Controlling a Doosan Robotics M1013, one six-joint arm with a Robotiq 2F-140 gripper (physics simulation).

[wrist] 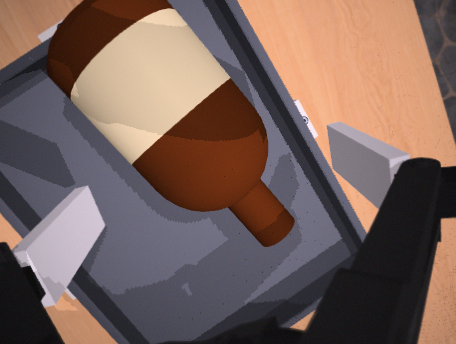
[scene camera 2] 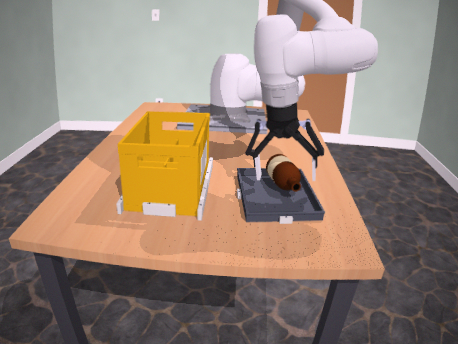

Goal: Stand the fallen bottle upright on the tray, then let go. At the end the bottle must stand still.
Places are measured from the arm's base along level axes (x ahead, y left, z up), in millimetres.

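Pixels of known places: gripper, fingertip midpoint: [wrist: 211,176] [scene camera 2: 286,177]; arm's base at its link origin: [scene camera 2: 227,116].
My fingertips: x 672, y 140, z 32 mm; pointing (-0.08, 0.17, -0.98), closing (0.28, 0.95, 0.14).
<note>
For each thing: its middle in the pictures, then the offset to it from my fingertips. Level surfaces: height alone.
- brown bottle at the middle of its body: [wrist: 194,136] [scene camera 2: 286,175] dz -4, dx -24, dy +4 mm
- dark grey tray at the middle of its body: [wrist: 186,198] [scene camera 2: 277,192] dz -37, dx +12, dy -24 mm
- tall yellow crate at the middle of its body: [scene camera 2: 169,158] dz +38, dx -24, dy -310 mm
- wooden table at its surface level: dz -49 mm
The brown bottle [scene camera 2: 287,176] [wrist: 195,170] with a cream label lies on its side over the dark grey tray [scene camera 2: 265,217] [wrist: 160,265]. Its neck points toward the tray's front right in the scene view and to the lower right in the wrist view. Its base overlaps the tray's back rim in both views; whether it touches the rim is unclear. My gripper [scene camera 2: 286,174] [wrist: 211,176] is wide open and empty, pointing down over the tray. In the scene view its fingers stand left and right of the bottle, apart from it.
A tall yellow crate [scene camera 2: 135,182] stands left of the tray on the wooden table [scene camera 2: 115,240], with white brackets [scene camera 2: 159,209] at its foot. Small white brackets [scene camera 2: 286,219] [wrist: 306,119] sit against the tray's outer walls. The arm's base is at the table's back.
</note>
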